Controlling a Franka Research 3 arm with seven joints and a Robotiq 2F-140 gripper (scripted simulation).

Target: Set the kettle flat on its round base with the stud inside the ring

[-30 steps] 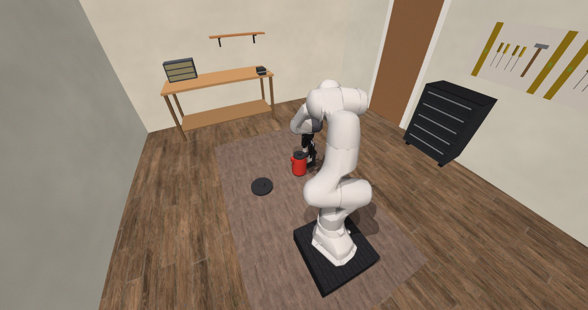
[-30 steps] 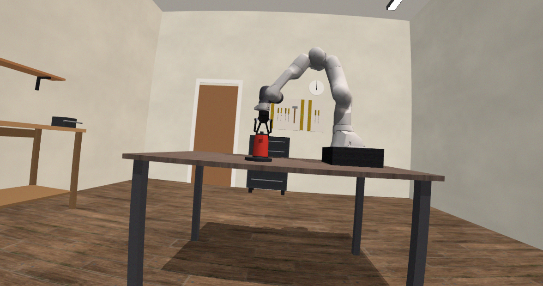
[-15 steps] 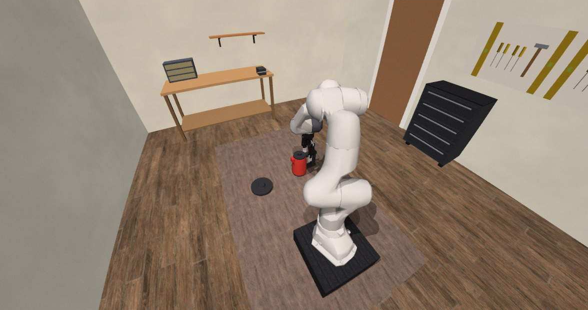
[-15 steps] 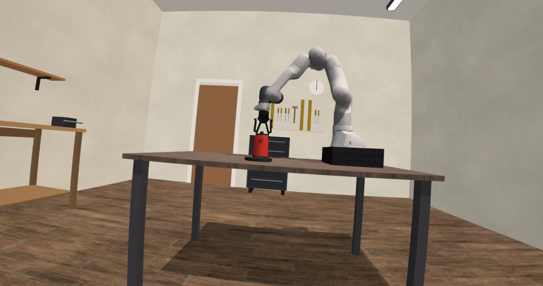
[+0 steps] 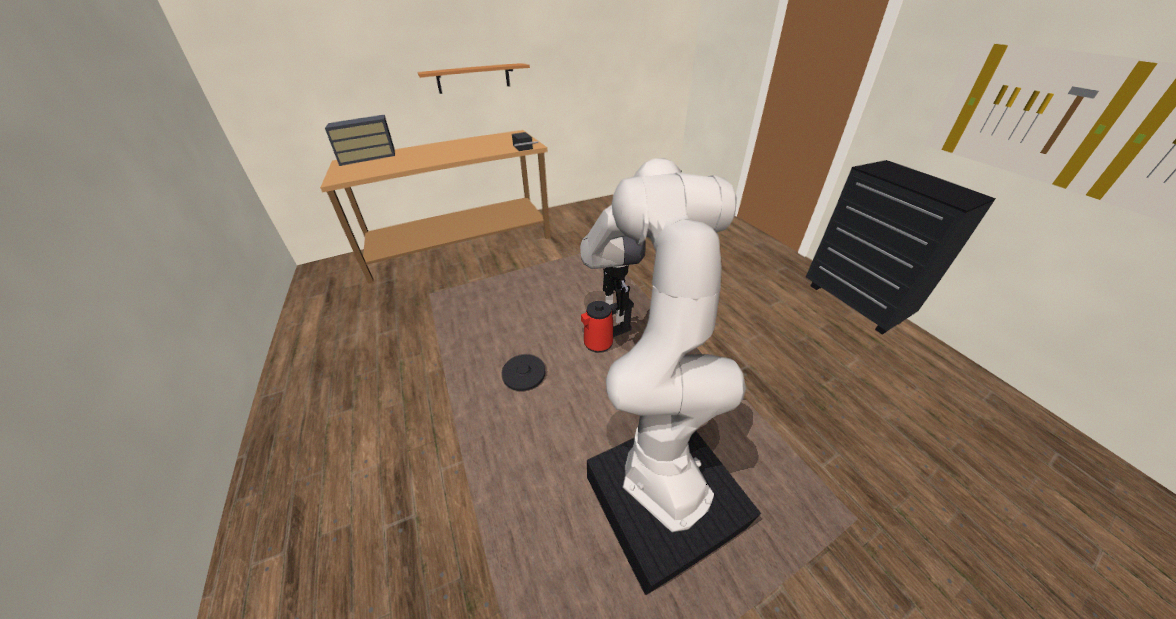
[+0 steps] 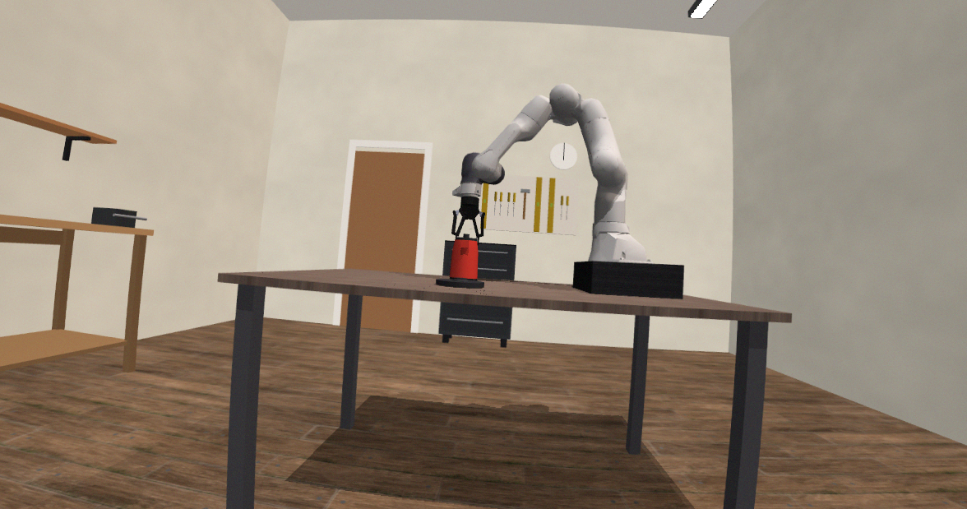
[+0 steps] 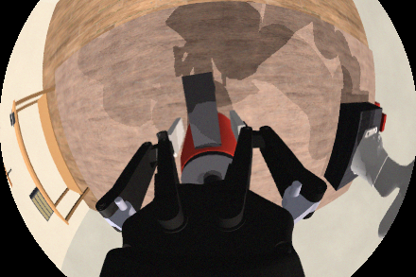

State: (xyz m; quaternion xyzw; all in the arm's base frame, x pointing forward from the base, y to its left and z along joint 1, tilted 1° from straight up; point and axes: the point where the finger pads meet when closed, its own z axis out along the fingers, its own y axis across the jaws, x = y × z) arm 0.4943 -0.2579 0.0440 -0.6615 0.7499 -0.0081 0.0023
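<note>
Right now the kettle is 5 cm below my hand and 3 cm to the left of it. The rest, counted from my hand: round black base: 36 cm to the left, 13 cm below, 3 cm ahead.
</note>
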